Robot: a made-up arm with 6 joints.
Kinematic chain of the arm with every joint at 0, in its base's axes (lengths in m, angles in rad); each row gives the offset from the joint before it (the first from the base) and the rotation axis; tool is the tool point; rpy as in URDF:
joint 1: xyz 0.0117 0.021 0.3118 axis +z
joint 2: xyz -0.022 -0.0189 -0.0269 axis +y
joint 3: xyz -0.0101 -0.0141 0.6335 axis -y
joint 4: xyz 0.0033 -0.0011 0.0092 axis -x
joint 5: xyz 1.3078 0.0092 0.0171 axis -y
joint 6: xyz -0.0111 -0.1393 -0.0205 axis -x
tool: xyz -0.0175 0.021 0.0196 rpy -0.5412 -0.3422 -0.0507
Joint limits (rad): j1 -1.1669..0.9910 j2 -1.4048..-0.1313 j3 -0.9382..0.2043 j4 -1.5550..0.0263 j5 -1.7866..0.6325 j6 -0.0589..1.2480
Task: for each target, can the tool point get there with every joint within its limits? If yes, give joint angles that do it. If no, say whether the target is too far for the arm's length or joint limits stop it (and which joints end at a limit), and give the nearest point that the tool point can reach.
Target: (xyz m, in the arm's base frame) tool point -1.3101 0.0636 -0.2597
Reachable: no: joint limits stop it (at a limit: joint 1, joint 2, joint 3, joint 6) | nearest point 0.1871 -0.6838 -0.0591 | short by 1.685 m
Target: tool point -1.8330 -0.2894 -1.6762
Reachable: no: too far | nearest point 0.1983 -0.7023 -0.0954 | short by 2.607 m
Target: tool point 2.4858 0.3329 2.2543
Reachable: no: too far | nearest point 1.1224 0.1610 1.3994 | short by 1.618 m
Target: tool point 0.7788 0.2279 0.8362
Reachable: yes | joints 0.4158 -0.8191 -0.6788 -0.8433 -0.4458 0.2788
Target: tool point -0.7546 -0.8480 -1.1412
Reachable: no: joint limits stop it (at a limit: joint 1, joint 2, joint 3, joint 5, joint 6) | nearest point 0.1939 -0.7092 -0.0910 | short by 1.422 m
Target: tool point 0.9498 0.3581 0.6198
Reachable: yes | joints 0.4481 -0.3893 -0.5243 -1.1873 -0.8276 0.3393
